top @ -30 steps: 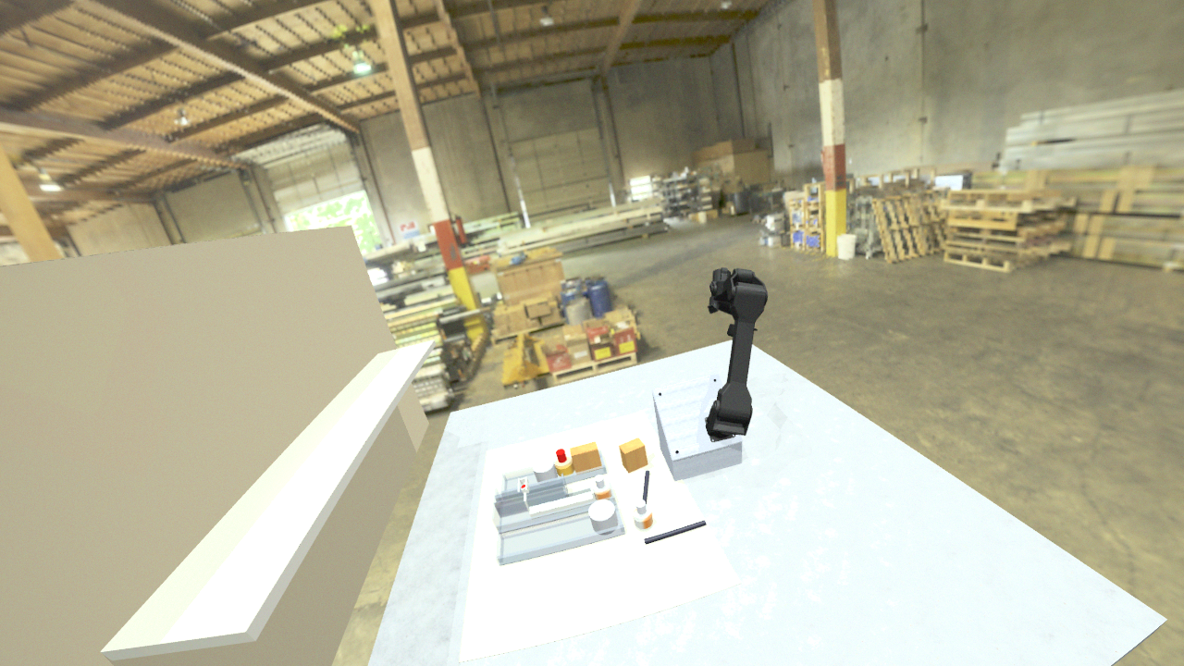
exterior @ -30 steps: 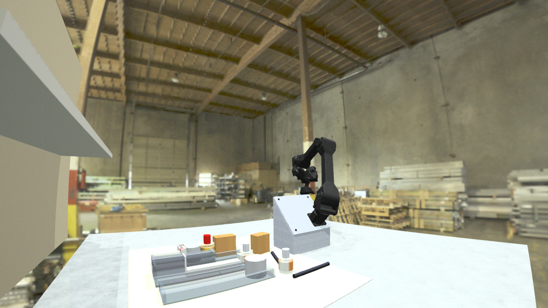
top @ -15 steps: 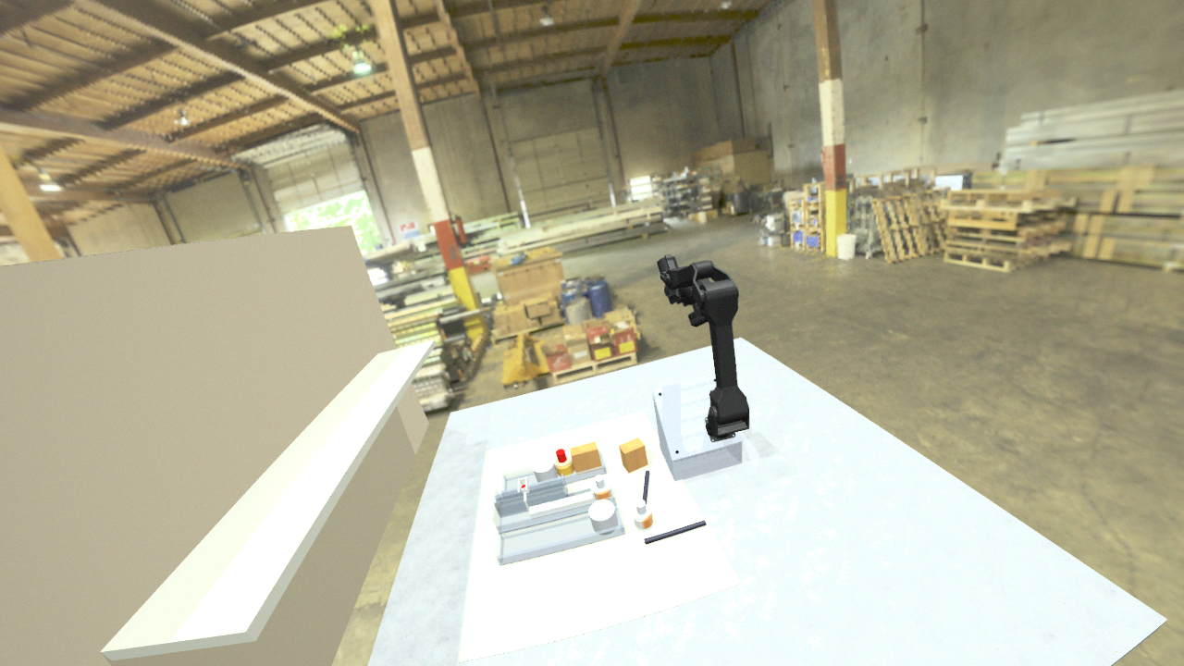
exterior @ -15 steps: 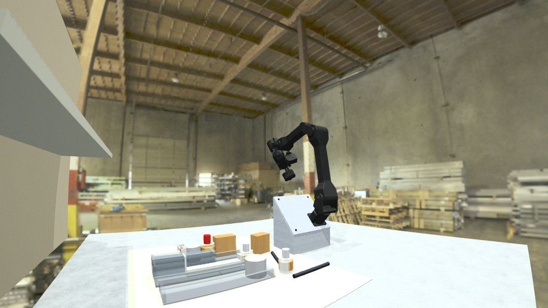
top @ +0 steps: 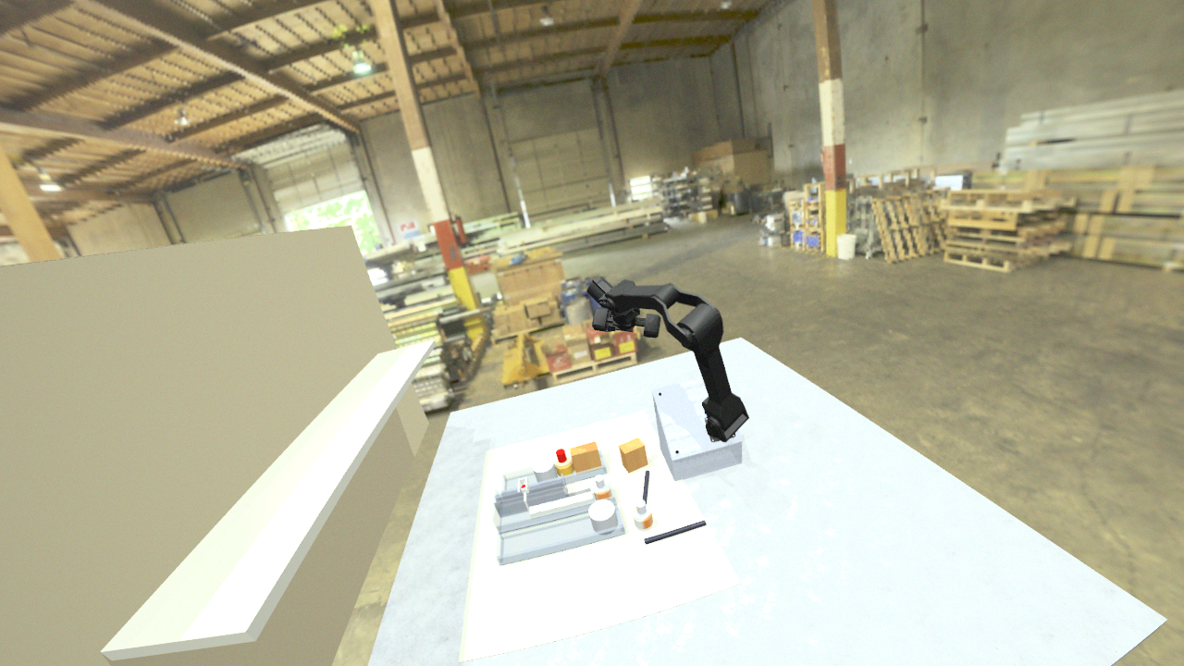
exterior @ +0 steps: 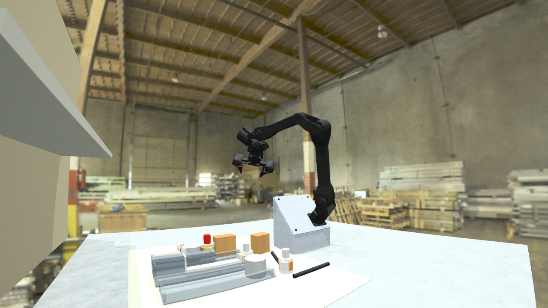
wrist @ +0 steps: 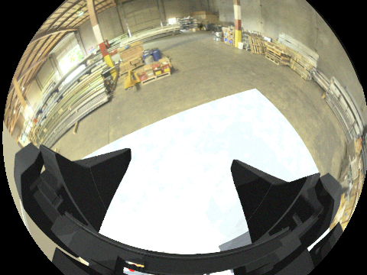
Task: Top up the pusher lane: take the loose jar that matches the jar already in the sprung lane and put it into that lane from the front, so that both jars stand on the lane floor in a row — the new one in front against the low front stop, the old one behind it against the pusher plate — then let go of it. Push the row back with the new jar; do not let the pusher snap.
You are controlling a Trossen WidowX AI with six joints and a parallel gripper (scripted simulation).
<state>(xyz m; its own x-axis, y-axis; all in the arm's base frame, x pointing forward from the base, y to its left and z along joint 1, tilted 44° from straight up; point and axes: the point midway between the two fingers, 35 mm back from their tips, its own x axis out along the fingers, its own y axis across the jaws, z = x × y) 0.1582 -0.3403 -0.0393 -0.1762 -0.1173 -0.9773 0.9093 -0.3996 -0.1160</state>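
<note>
Right now my gripper tip is 26 cm above the brown box, 21 cm to the right of it and 20 cm short of it. The rest, counted from my gripper tip: white pusher plate 32 cm to the left, 29 cm ahead, 25 cm below; grey lane rack 33 cm to the left, 33 cm ahead, 28 cm below.
</note>
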